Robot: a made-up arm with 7 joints. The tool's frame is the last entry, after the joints.
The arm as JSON. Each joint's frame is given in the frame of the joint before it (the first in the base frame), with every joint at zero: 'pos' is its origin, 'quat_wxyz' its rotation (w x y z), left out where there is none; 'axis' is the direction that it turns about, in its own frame. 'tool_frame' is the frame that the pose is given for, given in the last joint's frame.
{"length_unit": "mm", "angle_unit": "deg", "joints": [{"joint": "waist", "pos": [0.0, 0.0, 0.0], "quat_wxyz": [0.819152, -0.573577, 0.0, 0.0], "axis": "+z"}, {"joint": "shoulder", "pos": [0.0, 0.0, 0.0], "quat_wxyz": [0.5, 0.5, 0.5, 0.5], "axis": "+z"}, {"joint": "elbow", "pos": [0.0, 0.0, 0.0], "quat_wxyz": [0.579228, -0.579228, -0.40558, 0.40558], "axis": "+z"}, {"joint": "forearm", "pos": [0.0, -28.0, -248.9], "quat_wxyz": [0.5, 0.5, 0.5, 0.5], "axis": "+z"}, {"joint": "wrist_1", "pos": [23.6, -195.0, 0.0], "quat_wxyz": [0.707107, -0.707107, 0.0, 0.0], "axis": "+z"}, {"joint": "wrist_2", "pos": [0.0, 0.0, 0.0], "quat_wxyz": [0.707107, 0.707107, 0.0, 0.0], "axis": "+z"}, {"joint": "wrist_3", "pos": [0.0, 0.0, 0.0], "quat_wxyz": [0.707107, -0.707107, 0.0, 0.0], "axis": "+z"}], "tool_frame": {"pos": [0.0, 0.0, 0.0], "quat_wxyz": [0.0, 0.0, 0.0, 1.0]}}
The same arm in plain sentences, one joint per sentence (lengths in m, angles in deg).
The arm has seven revolute joints in a row. What follows holds with every joint at zero, and every direction is one of the base frame's. Joint 1 is mounted at the same point as the base frame's origin and rotates about the direction (0, 0.9397, 0.342). Joint 2 is mounted at the same point as joint 1 and rotates about +x. Joint 3 is mounted at the same point as joint 2 and rotates about +z. Joint 4 is mounted 0.028 m along +x and 0.2489 m along -z from joint 3 and rotates about +y. Joint 5 is mounted 0.0236 m along -x and 0.195 m along -z from joint 4 and rotates about +z. Joint 6 is mounted at the same point as joint 5 and rotates about +y. Joint 7 is mounted at the same point as joint 6 and rotates about +z. The tool frame, which is the frame that the pose is given for, is mounted at the same point as joint 7; its axes are the base frame's turned by roll 0, pitch 0 and yaw 0 deg (as in URDF: about the fixed x, then y, then z).
